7 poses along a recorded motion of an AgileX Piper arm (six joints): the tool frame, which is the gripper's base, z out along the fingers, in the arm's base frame.
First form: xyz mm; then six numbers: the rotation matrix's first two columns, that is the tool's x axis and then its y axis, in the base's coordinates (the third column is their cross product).
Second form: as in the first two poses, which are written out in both.
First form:
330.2 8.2 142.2 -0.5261 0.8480 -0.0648 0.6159 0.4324 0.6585
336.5 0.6 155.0 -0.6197 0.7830 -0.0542 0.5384 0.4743 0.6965
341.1 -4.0 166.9 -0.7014 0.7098 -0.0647 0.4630 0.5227 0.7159
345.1 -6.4 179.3 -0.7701 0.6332 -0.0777 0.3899 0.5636 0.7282
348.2 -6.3 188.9 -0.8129 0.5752 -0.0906 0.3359 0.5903 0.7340
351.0 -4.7 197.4 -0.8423 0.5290 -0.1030 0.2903 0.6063 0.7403
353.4 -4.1 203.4 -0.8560 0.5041 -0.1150 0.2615 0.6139 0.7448
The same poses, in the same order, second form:
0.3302 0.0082 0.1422 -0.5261 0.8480 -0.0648 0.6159 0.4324 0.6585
0.3365 0.0006 0.1550 -0.6197 0.7830 -0.0542 0.5384 0.4743 0.6965
0.3411 -0.0040 0.1669 -0.7014 0.7098 -0.0647 0.4630 0.5227 0.7159
0.3451 -0.0064 0.1793 -0.7701 0.6332 -0.0777 0.3899 0.5636 0.7282
0.3482 -0.0063 0.1889 -0.8129 0.5752 -0.0906 0.3359 0.5903 0.7340
0.3510 -0.0047 0.1974 -0.8423 0.5290 -0.1030 0.2903 0.6063 0.7403
0.3534 -0.0041 0.2034 -0.8560 0.5041 -0.1150 0.2615 0.6139 0.7448

